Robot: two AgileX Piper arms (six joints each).
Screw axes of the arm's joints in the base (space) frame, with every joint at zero. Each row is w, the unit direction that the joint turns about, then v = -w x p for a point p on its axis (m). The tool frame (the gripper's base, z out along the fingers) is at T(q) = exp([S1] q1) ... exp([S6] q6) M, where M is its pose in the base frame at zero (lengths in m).
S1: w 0 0 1 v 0 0 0
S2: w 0 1 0 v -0.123 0 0
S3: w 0 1 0 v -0.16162 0 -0.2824
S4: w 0.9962 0 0.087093 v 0 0.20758 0
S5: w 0 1 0 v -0.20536 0 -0.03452
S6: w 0.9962 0 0.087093 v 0 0.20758 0
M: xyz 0.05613 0 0.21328 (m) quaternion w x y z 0.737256 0 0.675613 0
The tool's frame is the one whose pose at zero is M.
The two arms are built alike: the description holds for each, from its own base.
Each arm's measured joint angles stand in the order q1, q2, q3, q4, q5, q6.
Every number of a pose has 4 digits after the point. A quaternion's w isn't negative.
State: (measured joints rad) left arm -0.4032 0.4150 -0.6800 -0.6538 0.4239 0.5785; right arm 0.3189 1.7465 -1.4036 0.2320 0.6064 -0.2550
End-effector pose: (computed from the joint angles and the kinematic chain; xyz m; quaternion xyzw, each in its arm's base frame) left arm 0.0582 -0.0496 0.3801 0.2172 0.6700 -0.2385 0.6687; right arm 0.3715 0.1352 0.2844 -0.2001 0.9122 0.1058 0.3414
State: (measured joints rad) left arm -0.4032 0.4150 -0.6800 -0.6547 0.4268 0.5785; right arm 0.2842 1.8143 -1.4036 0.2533 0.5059 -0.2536
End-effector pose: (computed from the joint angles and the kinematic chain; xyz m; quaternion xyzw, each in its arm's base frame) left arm 0.0581 -0.0497 0.3799 0.2178 0.6706 -0.2391 0.6676; right arm 0.3926 0.1262 0.2631 -0.1677 0.9129 0.1026 0.3578
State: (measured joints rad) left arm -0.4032 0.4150 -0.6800 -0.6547 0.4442 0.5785; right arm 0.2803 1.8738 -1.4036 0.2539 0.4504 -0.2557
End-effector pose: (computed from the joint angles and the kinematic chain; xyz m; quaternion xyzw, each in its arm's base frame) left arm 0.0576 -0.0504 0.3786 0.2227 0.6743 -0.2407 0.6617; right arm 0.4043 0.1267 0.2415 -0.1616 0.9152 0.0969 0.3563
